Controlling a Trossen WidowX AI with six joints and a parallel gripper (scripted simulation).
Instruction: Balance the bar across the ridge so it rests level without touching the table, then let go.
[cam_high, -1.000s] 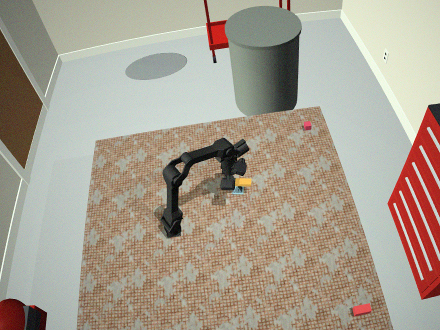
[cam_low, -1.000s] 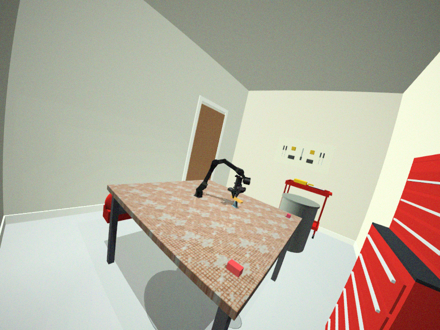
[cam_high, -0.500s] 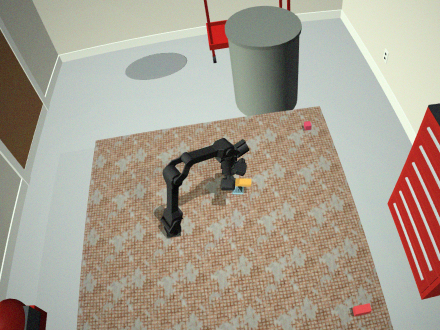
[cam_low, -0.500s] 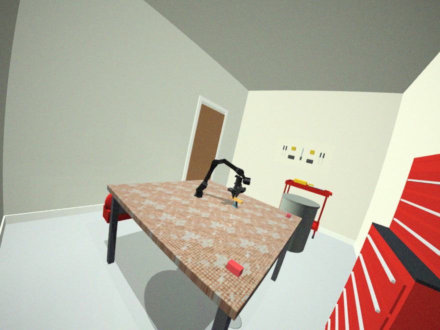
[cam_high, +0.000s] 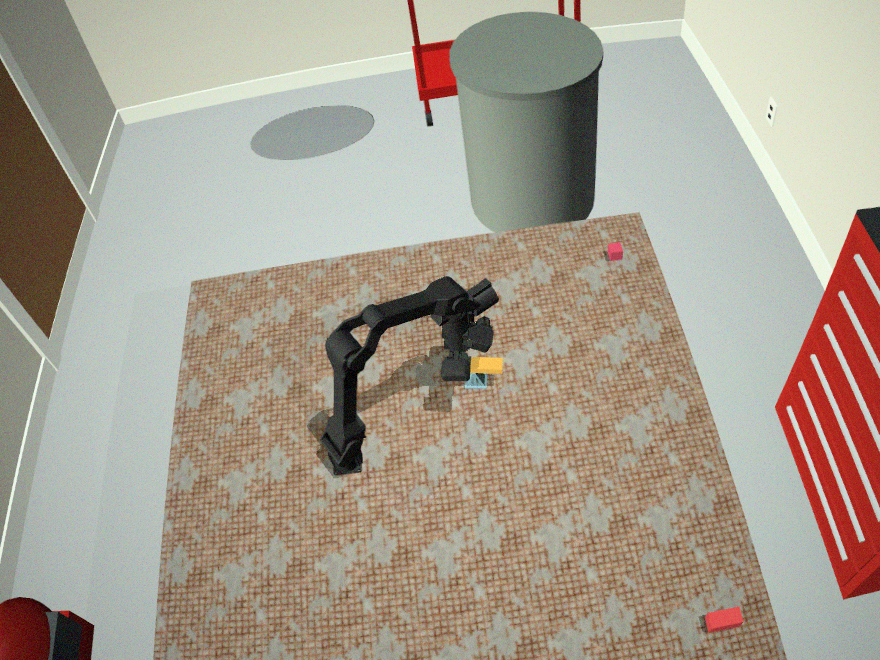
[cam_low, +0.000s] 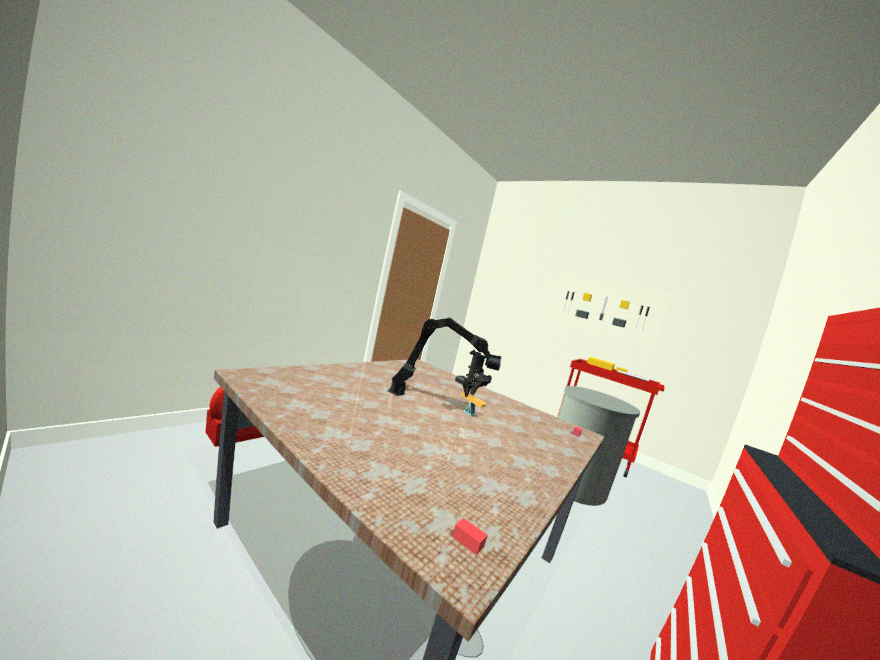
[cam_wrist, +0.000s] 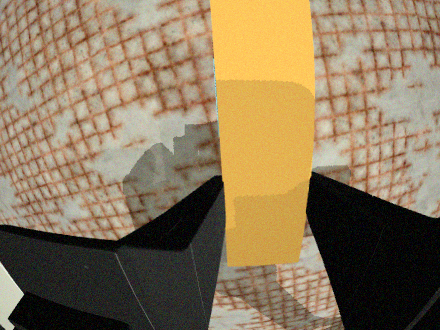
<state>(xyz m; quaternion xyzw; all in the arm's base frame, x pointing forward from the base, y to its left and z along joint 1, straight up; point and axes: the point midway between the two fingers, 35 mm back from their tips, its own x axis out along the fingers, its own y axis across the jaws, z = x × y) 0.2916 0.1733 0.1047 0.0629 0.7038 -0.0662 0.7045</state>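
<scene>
Now: gripper tip 30 mm short of the bar and 10 mm to the left of it. Round my gripper tip: blue-grey wedge 40 mm below, 30 mm ahead; then red cube 450 mm ahead, 330 mm to the left, 50 mm below.
</scene>
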